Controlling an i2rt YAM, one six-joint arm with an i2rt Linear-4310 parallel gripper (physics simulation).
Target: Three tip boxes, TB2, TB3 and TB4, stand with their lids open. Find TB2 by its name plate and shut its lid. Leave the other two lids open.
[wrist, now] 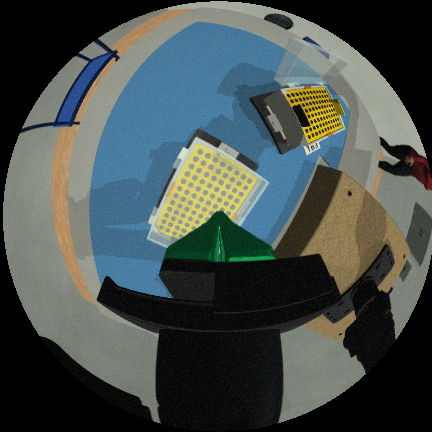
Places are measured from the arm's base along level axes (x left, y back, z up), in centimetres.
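Pixels of known places: gripper, between the fingertips: (218, 216); arm's base, origin of its link: (361, 287).
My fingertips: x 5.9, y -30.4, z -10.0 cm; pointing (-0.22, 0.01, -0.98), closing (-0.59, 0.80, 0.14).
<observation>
Ahead of a thing's pixels: the offset from my fingertips to its top centre. "spot": to the spot under its first point. Level surfaces: height alone.
A tip box with a pale yellow rack @[dx +0.8, dy +0.2, dz -1.6 cm] (202, 187) stands in the middle of the wrist view. Its clear lid @[spot: dx -3.7, dy +2.5, dz -1.6 cm] (257, 194) lies over the rack; whether it is fully down I cannot tell. Its name plate does not show. My gripper (218, 216) is shut and empty, its green fingertips in front of the box's lower edge in the view. Another tip box @[dx -20.7, dy +3.6, dz -1.9 cm] (315, 114) stands at the upper right, with a bright yellow rack and a name plate @[spot: dx -17.8, dy +10.1, dz -9.1 cm] (312, 148) that appears to read TB3. Its clear lid (305, 62) stands open at its far side. A third tip box does not show.
A blue mat @[dz -9.3 cm] (145, 85) lies under the boxes. A tan board or block (335, 215) with a dark side stands right of the gripper, with a black fixture (385, 257) on it. A wooden table edge (60, 175) runs along the left. A blue framed object (82, 90) stands beyond it.
</observation>
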